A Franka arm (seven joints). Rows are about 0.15 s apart.
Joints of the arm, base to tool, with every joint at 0 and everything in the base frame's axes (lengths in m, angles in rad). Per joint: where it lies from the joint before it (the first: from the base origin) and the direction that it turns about. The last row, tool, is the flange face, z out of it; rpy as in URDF.
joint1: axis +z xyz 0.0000 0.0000 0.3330
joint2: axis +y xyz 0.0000 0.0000 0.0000
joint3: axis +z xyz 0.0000 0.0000 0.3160
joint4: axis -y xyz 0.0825 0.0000 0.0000
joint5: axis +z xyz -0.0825 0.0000 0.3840
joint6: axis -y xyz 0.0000 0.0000 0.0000
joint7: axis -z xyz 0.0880 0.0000 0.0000
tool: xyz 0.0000 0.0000 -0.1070 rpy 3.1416 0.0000 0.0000
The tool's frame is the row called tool.
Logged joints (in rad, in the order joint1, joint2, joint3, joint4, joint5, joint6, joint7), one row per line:
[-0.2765 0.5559 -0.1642 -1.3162 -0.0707 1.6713 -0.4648]
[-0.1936 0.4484 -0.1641 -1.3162 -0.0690 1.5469 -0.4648]
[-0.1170 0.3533 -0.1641 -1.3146 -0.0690 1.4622 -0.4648]
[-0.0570 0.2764 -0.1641 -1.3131 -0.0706 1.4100 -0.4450]
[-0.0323 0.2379 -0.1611 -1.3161 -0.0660 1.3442 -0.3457]
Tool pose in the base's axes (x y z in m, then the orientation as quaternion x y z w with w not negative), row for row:
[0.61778 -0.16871 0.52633 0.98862 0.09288 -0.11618 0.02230]
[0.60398 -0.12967 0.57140 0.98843 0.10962 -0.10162 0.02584]
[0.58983 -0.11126 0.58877 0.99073 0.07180 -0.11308 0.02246]
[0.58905 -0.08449 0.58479 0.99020 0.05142 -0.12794 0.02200]
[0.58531 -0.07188 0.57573 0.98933 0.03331 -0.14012 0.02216]
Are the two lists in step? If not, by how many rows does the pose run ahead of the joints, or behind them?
The pose runs 2 rows ahead of the joints: the pose in row i belongs to the joints in row i + 2.
